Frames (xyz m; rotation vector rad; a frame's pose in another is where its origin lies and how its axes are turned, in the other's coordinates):
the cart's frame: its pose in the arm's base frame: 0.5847 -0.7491 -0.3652 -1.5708 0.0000 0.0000
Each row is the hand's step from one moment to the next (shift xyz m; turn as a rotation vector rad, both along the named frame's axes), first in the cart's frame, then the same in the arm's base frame.
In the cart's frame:
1: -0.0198 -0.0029 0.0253 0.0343 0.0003 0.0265
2: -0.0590 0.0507 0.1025 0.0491 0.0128 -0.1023
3: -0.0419 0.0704 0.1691 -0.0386 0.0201 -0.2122
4: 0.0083 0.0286 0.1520 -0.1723 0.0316 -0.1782
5: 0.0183 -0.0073 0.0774 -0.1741 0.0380 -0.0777
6: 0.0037 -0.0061 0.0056 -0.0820 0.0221 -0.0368
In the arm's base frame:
1: -0.0198 0.0253 0.0029 0.0343 0.0265 -0.0003
2: -0.0590 0.1025 -0.0507 0.0491 -0.1023 -0.0128
3: -0.0419 0.1691 -0.0704 -0.0386 -0.2122 -0.0201
4: 0.0083 0.1520 -0.0286 -0.1723 -0.1782 -0.0316
5: 0.0183 0.0774 0.0073 -0.1741 -0.0777 -0.0380
6: 0.0037 0.0056 0.0061 -0.0820 -0.0368 -0.0221

